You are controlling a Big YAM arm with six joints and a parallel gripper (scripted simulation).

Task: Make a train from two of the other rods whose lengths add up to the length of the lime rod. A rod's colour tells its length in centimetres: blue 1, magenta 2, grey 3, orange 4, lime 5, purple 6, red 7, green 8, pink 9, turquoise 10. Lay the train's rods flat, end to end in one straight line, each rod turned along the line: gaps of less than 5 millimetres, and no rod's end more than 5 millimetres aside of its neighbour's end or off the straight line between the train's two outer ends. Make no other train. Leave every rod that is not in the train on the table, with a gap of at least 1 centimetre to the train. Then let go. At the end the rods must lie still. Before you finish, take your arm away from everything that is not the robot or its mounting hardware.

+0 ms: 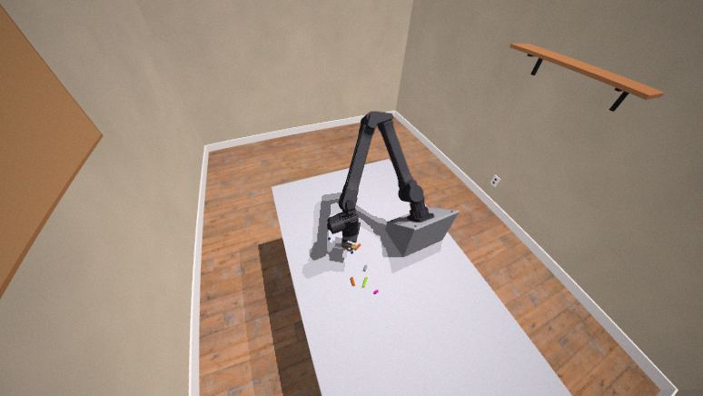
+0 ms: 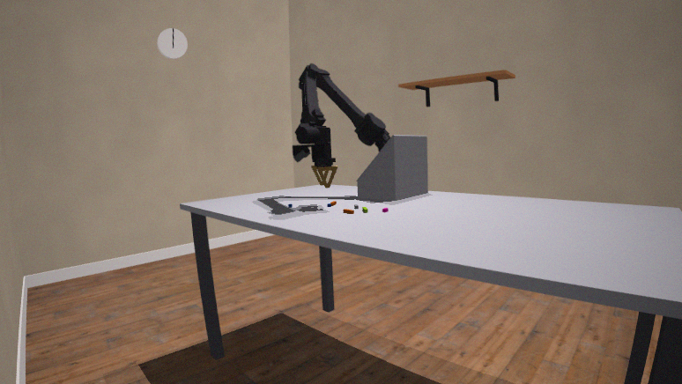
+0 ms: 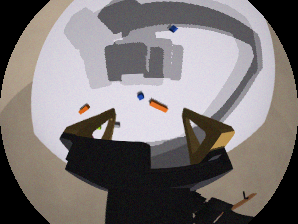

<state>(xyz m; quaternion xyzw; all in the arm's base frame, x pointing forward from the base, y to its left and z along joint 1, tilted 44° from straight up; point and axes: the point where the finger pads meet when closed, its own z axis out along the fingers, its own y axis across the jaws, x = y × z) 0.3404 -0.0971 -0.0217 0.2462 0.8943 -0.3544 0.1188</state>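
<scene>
Right now my hand is 120 mm to the right of the grey rod, 70 mm above it and 30 mm past it. Also, from my hand: magenta rod (250 mm to the left, 70 mm below, 30 mm behind); lime rod (190 mm to the left, 70 mm below).
</scene>
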